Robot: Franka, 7 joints.
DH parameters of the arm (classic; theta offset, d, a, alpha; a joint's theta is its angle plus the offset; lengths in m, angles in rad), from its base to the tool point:
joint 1: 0 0.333 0 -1.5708
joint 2: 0 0 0 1.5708
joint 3: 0 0.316 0.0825 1.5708
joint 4: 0 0 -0.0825 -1.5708
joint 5: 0 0.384 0 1.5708
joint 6: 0 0 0.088 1.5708
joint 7: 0 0.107 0 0
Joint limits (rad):
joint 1: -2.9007..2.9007
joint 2: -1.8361..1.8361
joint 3: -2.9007..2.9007
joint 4: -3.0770..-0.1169
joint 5: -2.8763..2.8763
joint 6: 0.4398..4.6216
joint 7: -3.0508..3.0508
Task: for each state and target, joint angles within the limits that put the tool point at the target. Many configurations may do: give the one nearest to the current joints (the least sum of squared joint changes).
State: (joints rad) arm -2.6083 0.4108 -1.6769 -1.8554 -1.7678 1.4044 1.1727
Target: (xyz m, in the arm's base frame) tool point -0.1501 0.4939 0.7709
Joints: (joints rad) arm -2.6880 0.3591 -1.7884 -1.6710 -1.8184 1.4294 1.1727
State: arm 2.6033 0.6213 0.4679 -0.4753 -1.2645 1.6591 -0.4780
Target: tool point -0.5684 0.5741 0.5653
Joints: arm 2.3079 0.9725 0.3592 -0.4829 -1.3334 1.9953 -0.4780
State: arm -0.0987 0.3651 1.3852 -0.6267 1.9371 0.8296 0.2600
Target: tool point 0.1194 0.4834 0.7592
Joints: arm 0.2266 0.4914 1.2634 -1.3655 1.6479 0.7576 0.2600
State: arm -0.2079 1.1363 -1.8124 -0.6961 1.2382 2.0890 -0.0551
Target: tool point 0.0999 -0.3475 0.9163
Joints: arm -0.0372 1.0955 -2.6303 -1.5433 1.0076 1.8015 -0.0551
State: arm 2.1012 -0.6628 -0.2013 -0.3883 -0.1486 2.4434 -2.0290
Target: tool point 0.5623 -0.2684 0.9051
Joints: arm 2.6551 -0.9217 -0.2804 -0.1282 -0.1635 2.3345 -2.0290
